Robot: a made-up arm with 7 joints. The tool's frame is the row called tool.
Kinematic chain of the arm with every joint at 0, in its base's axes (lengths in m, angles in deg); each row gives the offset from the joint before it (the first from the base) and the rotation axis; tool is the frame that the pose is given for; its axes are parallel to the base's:
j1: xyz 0.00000 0.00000 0.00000 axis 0 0.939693 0.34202
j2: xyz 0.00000 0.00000 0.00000 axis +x
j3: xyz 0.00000 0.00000 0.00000 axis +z
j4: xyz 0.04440 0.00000 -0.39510 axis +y
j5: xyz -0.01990 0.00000 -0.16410 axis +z
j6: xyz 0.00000 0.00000 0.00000 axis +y
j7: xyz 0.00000 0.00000 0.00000 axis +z
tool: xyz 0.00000 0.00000 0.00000
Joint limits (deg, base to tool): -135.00..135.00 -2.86..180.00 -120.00..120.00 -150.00..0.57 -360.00..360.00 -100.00..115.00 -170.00..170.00
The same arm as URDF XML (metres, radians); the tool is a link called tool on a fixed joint. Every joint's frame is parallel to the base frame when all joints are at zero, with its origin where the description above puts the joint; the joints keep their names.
<robot name="arm">
<joint name="j1" type="revolute"><parent link="base"/><child link="link1"/><origin xyz="0.0000 0.0000 0.0000" rpy="0.0000 0.0000 0.0000"/><axis xyz="0 0.9397 0.342"/><limit lower="-2.3562" upper="2.3562"/></joint>
<joint name="j2" type="revolute"><parent link="link1"/><child link="link2"/><origin xyz="0.0000 0.0000 0.0000" rpy="0.0000 0.0000 0.0000"/><axis xyz="1 0 0"/><limit lower="-0.0499" upper="3.1416"/></joint>
<joint name="j3" type="revolute"><parent link="link2"/><child link="link3"/><origin xyz="0.0000 0.0000 0.0000" rpy="0.0000 0.0000 0.0000"/><axis xyz="0 0 1"/><limit lower="-2.0944" upper="2.0944"/></joint>
<joint name="j4" type="revolute"><parent link="link3"/><child link="link4"/><origin xyz="0.0444 0.0000 -0.3951" rpy="0.0000 0.0000 0.0000"/><axis xyz="0 1 0"/><limit lower="-2.6180" upper="0.0099"/></joint>
<joint name="j5" type="revolute"><parent link="link4"/><child link="link5"/><origin xyz="-0.0199 0.0000 -0.1641" rpy="0.0000 0.0000 0.0000"/><axis xyz="0 0 1"/><limit lower="-6.2832" upper="6.2832"/></joint>
<joint name="j6" type="revolute"><parent link="link5"/><child link="link6"/><origin xyz="0.0000 0.0000 0.0000" rpy="0.0000 0.0000 0.0000"/><axis xyz="0 1 0"/><limit lower="-1.7453" upper="2.0071"/></joint>
<joint name="j7" type="revolute"><parent link="link6"/><child link="link7"/><origin xyz="0.0000 0.0000 0.0000" rpy="0.0000 0.0000 0.0000"/><axis xyz="0 0 1"/><limit lower="-2.9671" upper="2.9671"/></joint>
<joint name="tool_joint" type="fixed"><parent link="link7"/><child link="tool"/><origin xyz="0.0000 0.0000 0.0000" rpy="0.0000 0.0000 0.0000"/></joint>
<link name="base"/>
<link name="link1"/>
<link name="link2"/>
<link name="link3"/>
<link name="link4"/>
<link name="link5"/>
<link name="link6"/>
<link name="link7"/>
<link name="tool"/>
</robot>

